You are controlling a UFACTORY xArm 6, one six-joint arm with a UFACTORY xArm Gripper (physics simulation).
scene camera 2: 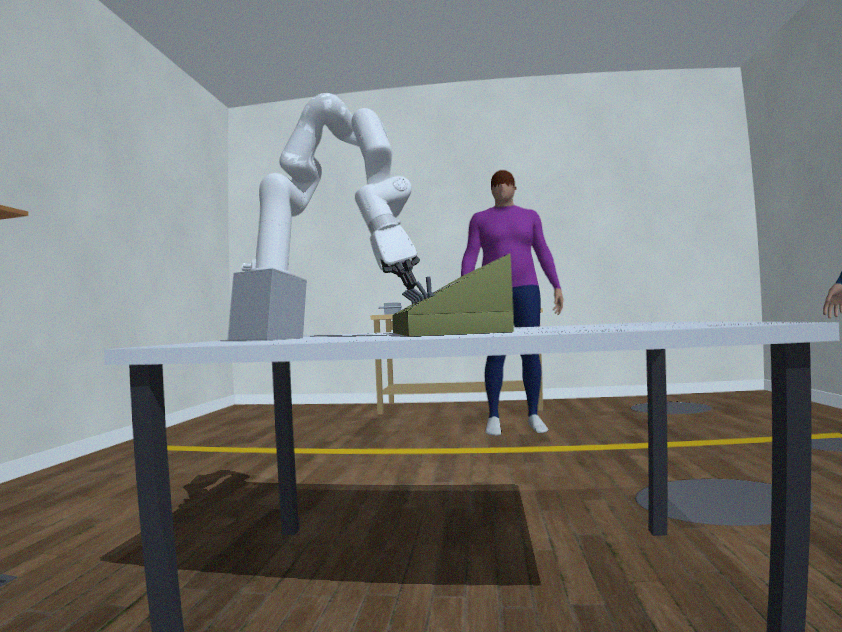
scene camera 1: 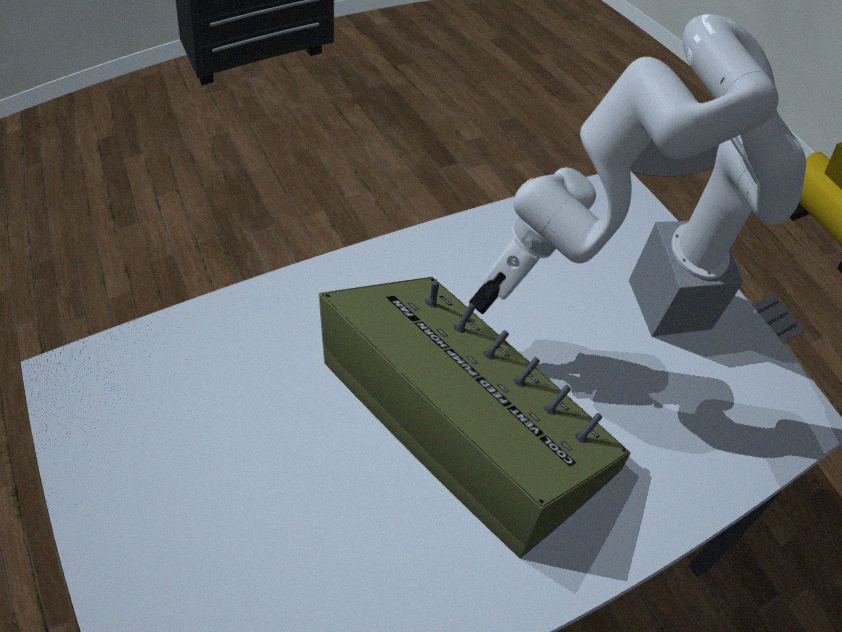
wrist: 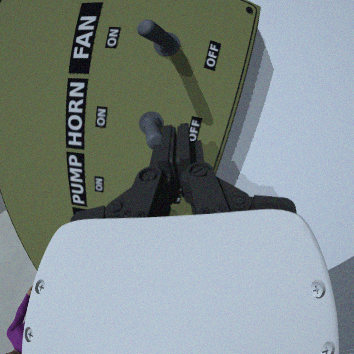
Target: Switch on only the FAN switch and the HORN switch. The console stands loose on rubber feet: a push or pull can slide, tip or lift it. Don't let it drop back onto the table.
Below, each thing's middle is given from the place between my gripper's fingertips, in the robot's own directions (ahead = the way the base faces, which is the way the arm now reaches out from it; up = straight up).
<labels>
The olive console (scene camera 1: 512,447) lies 9 cm ahead of my hand, 12 cm to the left of it and 4 cm below it.
</labels>
